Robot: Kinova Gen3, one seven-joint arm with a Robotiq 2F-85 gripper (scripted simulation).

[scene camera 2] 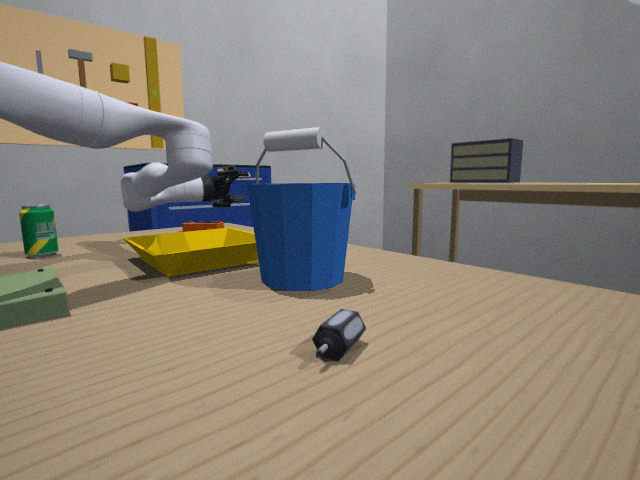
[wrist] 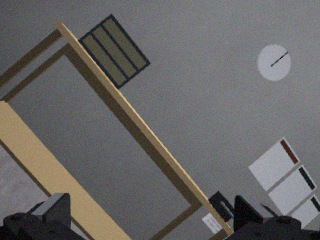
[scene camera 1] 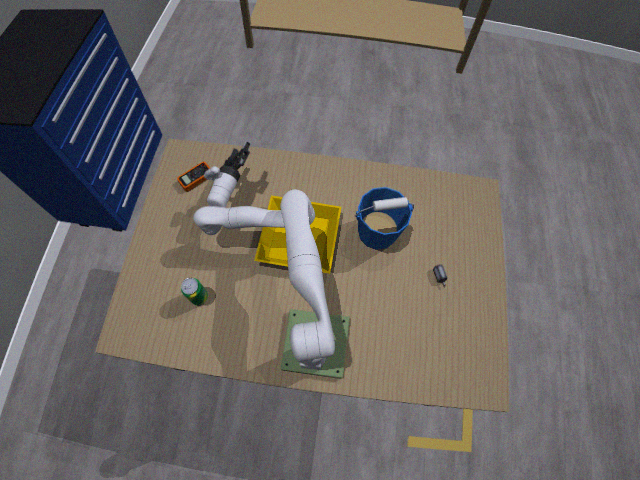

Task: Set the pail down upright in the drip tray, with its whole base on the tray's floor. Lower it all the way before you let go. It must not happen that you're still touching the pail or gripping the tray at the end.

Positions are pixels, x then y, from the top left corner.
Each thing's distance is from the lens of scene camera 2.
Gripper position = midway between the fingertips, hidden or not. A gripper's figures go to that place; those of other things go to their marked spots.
my gripper point(scene camera 2: 246, 186): 116 cm
blue pail point(scene camera 2: 301, 230): 54 cm
